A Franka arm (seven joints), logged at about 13 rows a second.
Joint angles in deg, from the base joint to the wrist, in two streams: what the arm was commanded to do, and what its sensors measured. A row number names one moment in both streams.
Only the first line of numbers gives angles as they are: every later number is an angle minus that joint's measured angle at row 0.
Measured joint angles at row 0:
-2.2, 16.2, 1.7, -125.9, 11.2, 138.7, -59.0
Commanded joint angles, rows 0 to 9:
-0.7, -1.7, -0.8, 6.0, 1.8, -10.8, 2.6
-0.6, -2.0, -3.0, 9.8, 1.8, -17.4, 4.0
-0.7, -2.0, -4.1, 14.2, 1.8, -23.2, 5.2
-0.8, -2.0, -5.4, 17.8, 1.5, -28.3, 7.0
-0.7, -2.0, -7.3, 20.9, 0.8, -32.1, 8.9
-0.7, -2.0, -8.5, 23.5, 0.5, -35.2, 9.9
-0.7, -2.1, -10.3, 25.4, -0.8, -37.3, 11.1
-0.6, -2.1, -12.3, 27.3, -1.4, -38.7, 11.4
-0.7, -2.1, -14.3, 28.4, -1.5, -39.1, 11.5
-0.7, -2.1, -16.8, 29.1, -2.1, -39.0, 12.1
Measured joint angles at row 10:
-0.9, -2.7, -13.5, 26.4, -0.8, -37.1, 9.8
